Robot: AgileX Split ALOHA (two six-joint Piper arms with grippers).
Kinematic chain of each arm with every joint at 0, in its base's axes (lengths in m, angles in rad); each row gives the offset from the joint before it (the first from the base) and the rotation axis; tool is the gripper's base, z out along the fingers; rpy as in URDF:
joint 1: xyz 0 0 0.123 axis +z
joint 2: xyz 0 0 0 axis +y
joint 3: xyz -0.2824 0 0.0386 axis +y
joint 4: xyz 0.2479 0 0.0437 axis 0.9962 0 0.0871
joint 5: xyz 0 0 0 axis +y
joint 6: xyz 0.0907 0 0.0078 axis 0.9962 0 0.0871
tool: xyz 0 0 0 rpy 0 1.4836 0
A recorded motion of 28 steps. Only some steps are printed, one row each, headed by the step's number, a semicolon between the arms.
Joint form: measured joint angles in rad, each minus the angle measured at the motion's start. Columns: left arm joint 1, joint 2, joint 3, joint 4, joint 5, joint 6; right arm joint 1, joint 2, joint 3, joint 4, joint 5, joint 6.
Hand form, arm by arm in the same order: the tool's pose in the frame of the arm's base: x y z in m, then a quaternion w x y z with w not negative. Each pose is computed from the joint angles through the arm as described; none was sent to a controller.
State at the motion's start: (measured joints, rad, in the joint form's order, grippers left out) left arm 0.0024 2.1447 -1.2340 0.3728 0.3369 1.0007; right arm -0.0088 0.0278 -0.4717 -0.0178 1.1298 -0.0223
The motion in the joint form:
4: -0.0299 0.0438 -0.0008 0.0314 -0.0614 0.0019; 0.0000 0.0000 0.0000 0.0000 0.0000 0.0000
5: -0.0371 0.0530 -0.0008 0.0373 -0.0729 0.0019; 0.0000 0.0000 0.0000 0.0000 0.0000 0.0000
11: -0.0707 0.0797 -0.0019 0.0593 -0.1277 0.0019; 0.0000 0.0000 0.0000 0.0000 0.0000 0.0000
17: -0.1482 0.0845 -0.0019 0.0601 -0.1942 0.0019; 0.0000 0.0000 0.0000 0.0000 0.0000 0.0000
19: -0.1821 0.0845 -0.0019 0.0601 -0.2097 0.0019; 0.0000 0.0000 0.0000 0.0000 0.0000 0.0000
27: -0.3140 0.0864 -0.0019 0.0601 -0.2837 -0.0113; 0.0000 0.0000 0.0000 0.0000 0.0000 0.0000
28: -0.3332 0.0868 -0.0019 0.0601 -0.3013 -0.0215; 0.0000 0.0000 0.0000 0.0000 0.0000 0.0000
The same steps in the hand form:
4: 0.4135 -0.0016 0.0724 0.13990 0.62564 0.74579 0.18109; -0.0010 -0.0015 0.2640 0.46692 -0.00557 0.88413 -0.01615
5: 0.4139 -0.0048 0.0690 0.14164 0.63098 0.74107 0.18059; -0.0010 -0.0015 0.2640 0.46692 -0.00557 0.88413 -0.01615
11: 0.4165 -0.0205 0.0602 0.15788 0.65208 0.71890 0.18177; -0.0010 -0.0015 0.2640 0.46692 -0.00557 0.88413 -0.01615
17: 0.4178 -0.0558 0.0607 0.19420 0.67835 0.68499 0.18144; -0.0010 -0.0015 0.2640 0.46692 -0.00557 0.88413 -0.01615
19: 0.4167 -0.0707 0.0613 0.20456 0.68929 0.67139 0.17964; -0.0010 -0.0015 0.2640 0.46692 -0.00557 0.88413 -0.01615
27: 0.4077 -0.1291 0.0638 0.25141 0.72426 0.61958 0.16842; -0.0010 -0.0015 0.2640 0.46692 -0.00557 0.88413 -0.01615
28: 0.4060 -0.1380 0.0644 0.26202 0.72601 0.61388 0.16554; -0.0010 -0.0015 0.2640 0.46692 -0.00557 0.88413 -0.01615

